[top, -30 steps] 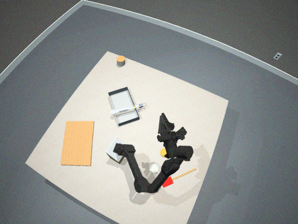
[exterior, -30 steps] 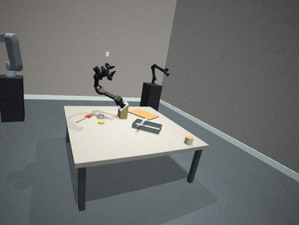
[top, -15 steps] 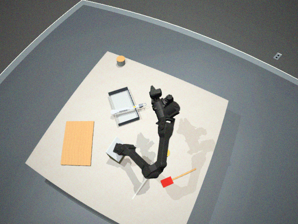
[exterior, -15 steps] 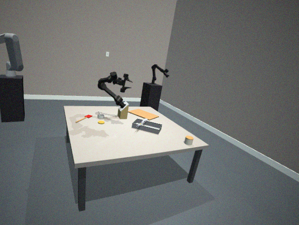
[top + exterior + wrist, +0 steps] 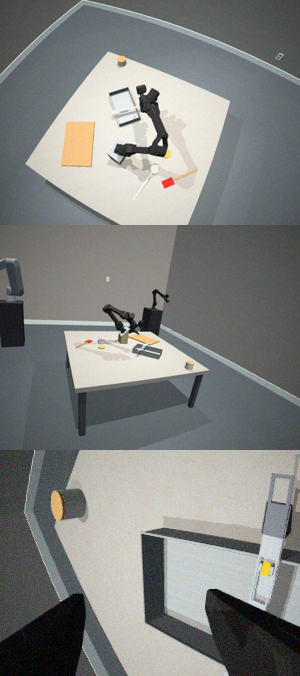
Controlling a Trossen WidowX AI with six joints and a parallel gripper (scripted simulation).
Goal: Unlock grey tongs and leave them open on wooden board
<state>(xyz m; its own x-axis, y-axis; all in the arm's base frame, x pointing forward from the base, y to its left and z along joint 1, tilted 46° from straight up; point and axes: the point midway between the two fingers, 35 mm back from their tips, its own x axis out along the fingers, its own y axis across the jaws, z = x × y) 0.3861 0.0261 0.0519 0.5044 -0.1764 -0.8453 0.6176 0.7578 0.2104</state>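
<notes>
My gripper tip is 20 mm past the yellow lock piece, 40 mm to the right of it and 180 mm above it. The rest, counted from my gripper tip: roasting tin 20 mm behind, 140 mm to the left, 220 mm below; then wooden board 440 mm behind, 350 mm to the left, 240 mm below; then yellow disc 270 mm behind, 310 mm to the right, 240 mm below.
</notes>
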